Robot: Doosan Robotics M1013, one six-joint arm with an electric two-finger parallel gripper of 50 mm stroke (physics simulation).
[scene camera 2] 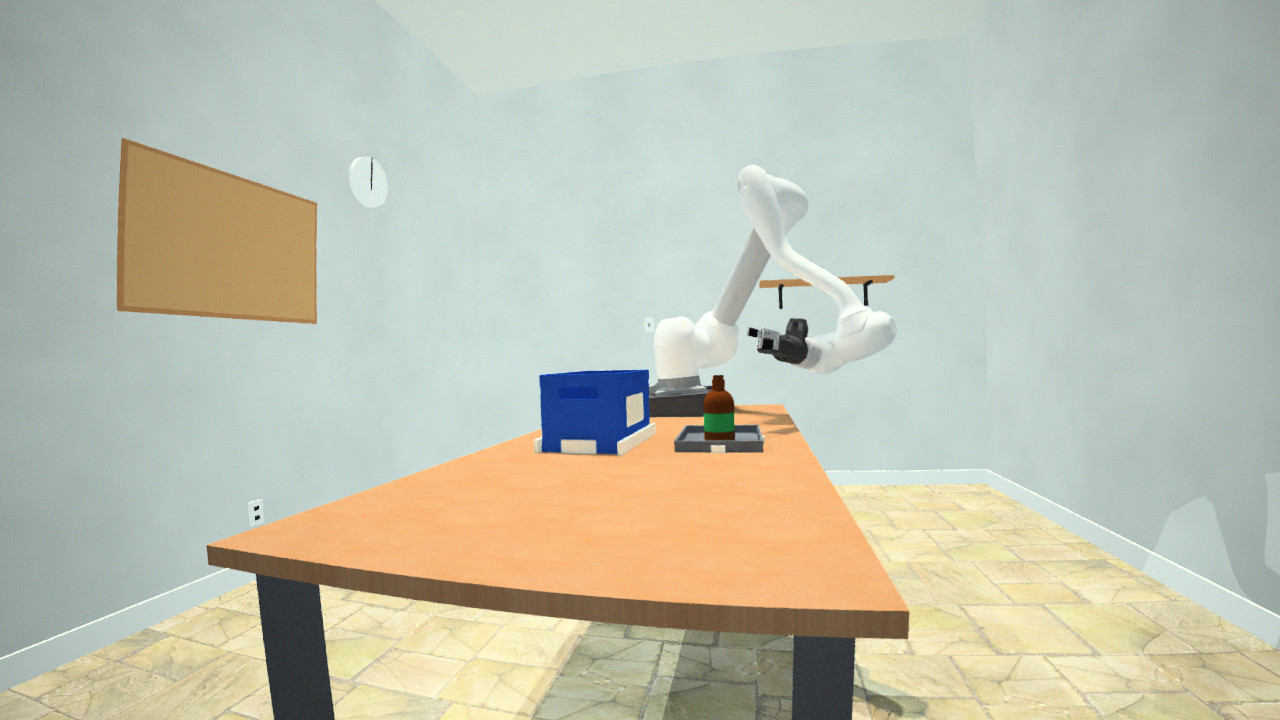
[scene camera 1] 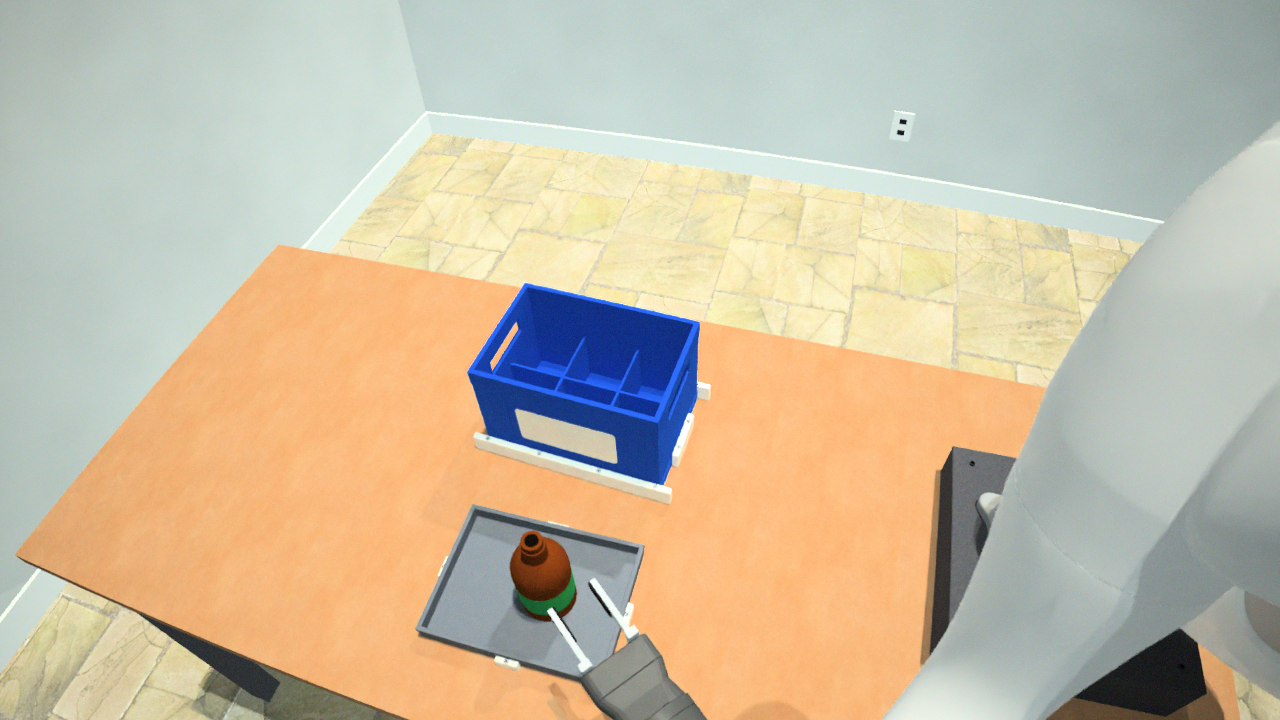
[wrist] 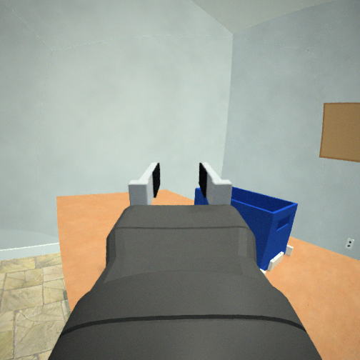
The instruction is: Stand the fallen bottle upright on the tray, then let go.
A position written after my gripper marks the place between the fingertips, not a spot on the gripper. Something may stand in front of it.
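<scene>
A brown bottle (scene camera 1: 540,568) is there for me to see, although the wrist view does not show the bottle, hidden by my gripper. As for my gripper (scene camera 1: 572,597), I find it in scene camera 2 (scene camera 2: 755,331) as well, and the gripper is also visible in the wrist view (wrist: 179,173).
</scene>
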